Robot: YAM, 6 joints.
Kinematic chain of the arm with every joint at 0, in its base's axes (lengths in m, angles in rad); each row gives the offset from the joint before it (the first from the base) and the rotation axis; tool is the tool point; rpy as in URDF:
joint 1: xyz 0 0 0.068 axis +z
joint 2: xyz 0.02 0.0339 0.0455 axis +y
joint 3: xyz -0.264 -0.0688 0 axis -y
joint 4: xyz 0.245 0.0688 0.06 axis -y
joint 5: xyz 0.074 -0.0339 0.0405 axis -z
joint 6: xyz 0.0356 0 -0.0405 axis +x
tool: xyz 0 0 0 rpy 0 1.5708 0
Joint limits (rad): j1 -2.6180..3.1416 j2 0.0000..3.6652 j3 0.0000..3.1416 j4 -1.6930..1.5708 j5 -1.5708..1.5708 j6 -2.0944..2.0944
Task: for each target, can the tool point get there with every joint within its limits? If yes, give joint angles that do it. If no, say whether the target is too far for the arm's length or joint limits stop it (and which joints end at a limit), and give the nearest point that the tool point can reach.
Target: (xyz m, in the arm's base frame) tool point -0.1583 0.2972 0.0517
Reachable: yes | joints 2.1454 2.0781 0.8422 0.2192 0.9344 0.6304
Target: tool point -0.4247 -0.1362 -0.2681
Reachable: no: joint limits stop it (at a limit: joint 1) | nearest point -0.3953 -0.1871 -0.2681 | short by 0.059 m
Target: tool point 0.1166 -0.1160 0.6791
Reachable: yes | joints -0.5768 1.6423 2.4367 0.8555 1.2351 -1.5780
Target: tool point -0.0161 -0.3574 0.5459
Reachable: yes | joints -1.7064 1.7999 2.2901 -0.4113 -1.1434 -0.5960
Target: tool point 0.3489 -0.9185 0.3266
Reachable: no: too far | nearest point 0.2241 -0.5899 0.2488 | short by 0.360 m
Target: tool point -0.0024 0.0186 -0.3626
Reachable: no: joint limits stop it (at a limit: joint 2) | nearest point -0.0061 0.0472 -0.3194 | short by 0.052 m
